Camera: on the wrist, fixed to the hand. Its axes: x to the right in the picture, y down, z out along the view.
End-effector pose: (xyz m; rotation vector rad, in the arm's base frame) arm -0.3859 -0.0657 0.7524 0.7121 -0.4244 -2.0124
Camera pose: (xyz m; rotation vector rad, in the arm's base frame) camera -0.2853 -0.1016 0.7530 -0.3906 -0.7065 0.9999
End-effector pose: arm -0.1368 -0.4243 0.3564 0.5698 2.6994 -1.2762
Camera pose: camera -0.0917 -0.3292 0.3383 2.1745 -0.5177 0.0451
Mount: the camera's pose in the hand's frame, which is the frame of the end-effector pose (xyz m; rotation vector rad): -0.0097 0.0850 -0.0639 -0.1058 0.0896 -3.1260
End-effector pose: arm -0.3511 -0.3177 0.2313 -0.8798 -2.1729 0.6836
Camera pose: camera -0.2651 -0.2579 0.2104 2.1851 -0.9194 -1.0168
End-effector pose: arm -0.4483 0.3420 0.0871 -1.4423 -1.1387 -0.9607
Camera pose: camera -0.3677 0.2744 0.0685 -1.1694 1.4483 1.3752
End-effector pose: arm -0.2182 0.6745 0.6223 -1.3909 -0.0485 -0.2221
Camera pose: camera -0.2182 0.6269 0.5267 0.0134 1.7947 2.2838
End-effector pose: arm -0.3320 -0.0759 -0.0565 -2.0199 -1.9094 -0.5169
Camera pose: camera -0.2505 -0.1192 -0.0027 -1.8659 1.9694 0.5647
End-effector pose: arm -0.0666 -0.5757 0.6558 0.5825 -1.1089 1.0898
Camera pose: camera -0.1178 -0.4930 0.6117 1.1008 0.6222 -1.6374
